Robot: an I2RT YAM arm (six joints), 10 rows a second.
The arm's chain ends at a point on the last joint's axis. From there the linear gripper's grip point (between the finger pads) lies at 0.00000 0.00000 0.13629 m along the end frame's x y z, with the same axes.
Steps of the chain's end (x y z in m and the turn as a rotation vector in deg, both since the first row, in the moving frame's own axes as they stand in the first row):
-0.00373, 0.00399, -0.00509, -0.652, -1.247, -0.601
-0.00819, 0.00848, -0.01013, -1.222, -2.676, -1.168
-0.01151, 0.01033, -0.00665, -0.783, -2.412, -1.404
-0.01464, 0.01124, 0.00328, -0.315, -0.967, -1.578
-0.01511, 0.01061, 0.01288, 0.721, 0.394, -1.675
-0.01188, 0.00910, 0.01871, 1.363, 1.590, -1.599
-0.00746, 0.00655, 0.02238, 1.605, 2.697, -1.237
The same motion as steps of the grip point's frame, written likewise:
-0.00669, 0.00556, -0.00513, -0.652, -1.247, -0.601
-0.01452, 0.01145, -0.01031, -1.222, -2.676, -1.168
-0.01722, 0.01226, -0.00678, -0.783, -2.412, -1.404
-0.01693, 0.01202, 0.00326, -0.315, -0.967, -1.578
-0.01420, 0.00888, 0.01287, 0.721, 0.394, -1.675
-0.00814, 0.00581, 0.01862, 1.363, 1.590, -1.599
-0.00109, 0.00267, 0.02218, 1.605, 2.697, -1.237

